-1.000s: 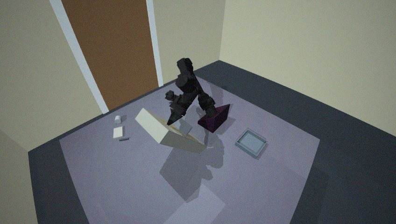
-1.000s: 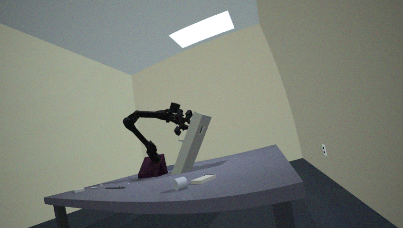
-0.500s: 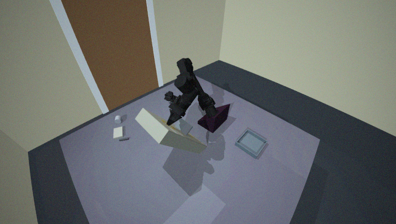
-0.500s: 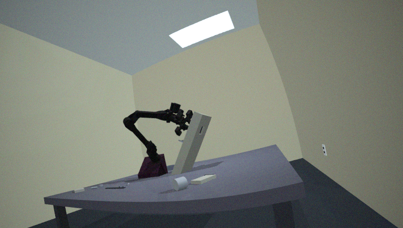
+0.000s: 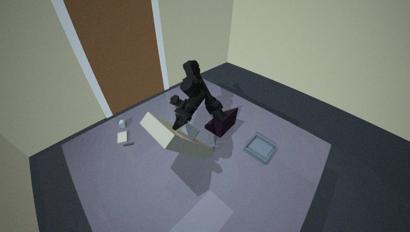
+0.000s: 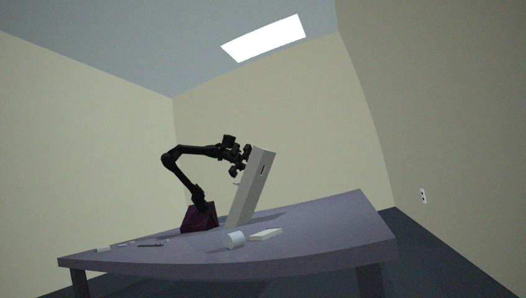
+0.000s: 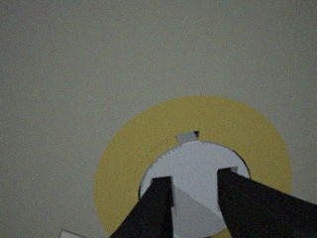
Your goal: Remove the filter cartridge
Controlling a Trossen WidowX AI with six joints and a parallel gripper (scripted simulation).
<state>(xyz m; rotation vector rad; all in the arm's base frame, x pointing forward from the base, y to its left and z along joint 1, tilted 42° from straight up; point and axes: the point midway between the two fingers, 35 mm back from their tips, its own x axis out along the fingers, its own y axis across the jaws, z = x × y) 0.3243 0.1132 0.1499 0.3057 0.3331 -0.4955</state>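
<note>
Now: the round filter cartridge 10 mm below my gripper tip and 10 mm ahead of it. The rest, counted from my gripper tip: grey shelf (100 mm below, 90 mm behind, 10 mm to the left); then dark rod (330 mm to the right, 270 mm below, 130 mm ahead); then tray (400 mm behind, 300 mm to the left, 270 mm below).
</note>
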